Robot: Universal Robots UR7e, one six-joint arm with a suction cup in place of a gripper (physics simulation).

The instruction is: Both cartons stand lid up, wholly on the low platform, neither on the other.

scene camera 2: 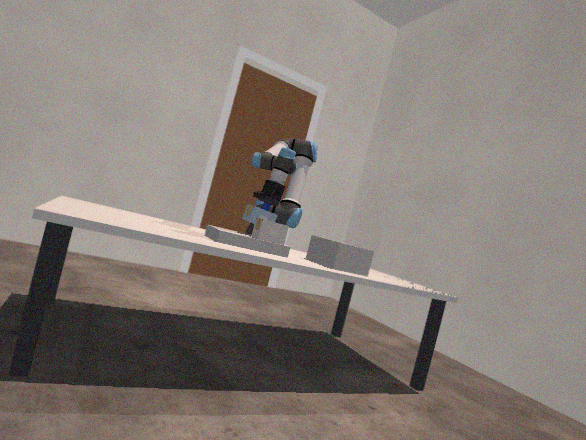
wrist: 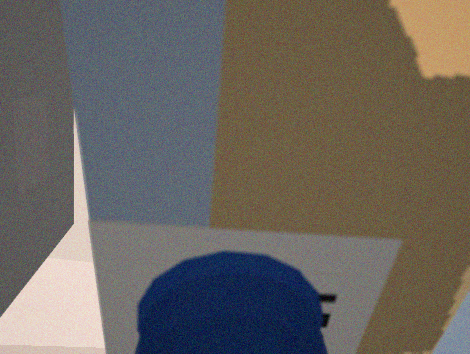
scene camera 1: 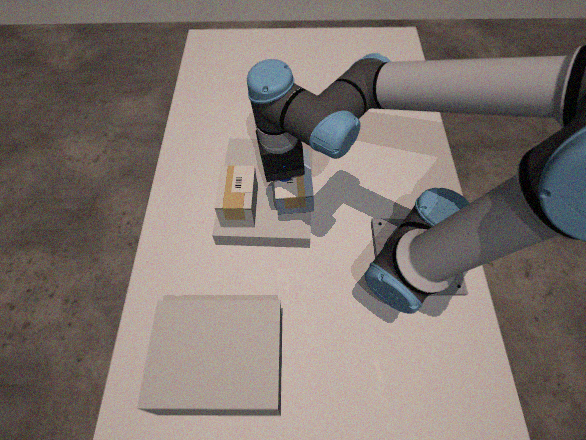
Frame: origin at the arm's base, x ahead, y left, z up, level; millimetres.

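Seen in the pictures: hand at its tool point: [scene camera 2: 264, 212] [wrist: 230, 274].
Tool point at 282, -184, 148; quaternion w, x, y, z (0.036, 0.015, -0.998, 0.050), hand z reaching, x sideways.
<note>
Pixels of each thing's top centre, then the offset from my tool point to it, as dx, dy, dz. Level surfaces: height alone.
- white carton with tan tape, top centre: [scene camera 1: 235, 186] [scene camera 2: 272, 221] +117, -21, -31
- low platform at its top centre: [scene camera 1: 266, 184] [scene camera 2: 247, 235] +41, -79, -117
- blue carton at its top centre: [wrist: 367, 335] [scene camera 1: 293, 169] [scene camera 2: 262, 207] -20, -4, +22
- large grey block at its top centre: [scene camera 1: 213, 350] [scene camera 2: 341, 242] +194, +347, -45
- table at its surface level: dz -165
The white carton with tan tape [scene camera 1: 237, 200] [scene camera 2: 272, 231] stands lid up on the low platform [scene camera 1: 280, 235] [scene camera 2: 240, 241], its barcode label on top. My suction gripper [scene camera 1: 286, 179] [scene camera 2: 265, 205] [wrist: 230, 305] is shut on the blue carton [scene camera 1: 309, 192] [scene camera 2: 251, 214] [wrist: 145, 100], with the cup on its taped, labelled lid. The blue carton hangs beside the white one, at the platform's right side in scene camera 1. In scene camera 2 its underside looks a little above the platform, and it is partly hidden by the white carton. Whether its outline overhangs the platform edge is unclear.
A large grey block [scene camera 1: 215, 355] [scene camera 2: 352, 259] stands on the table [scene camera 1: 330, 390] [scene camera 2: 125, 222], nearer the camera in scene camera 1. The arm's base plate [scene camera 1: 378, 235] and lower joints stand right of the platform. The forearm crosses above the table.
</note>
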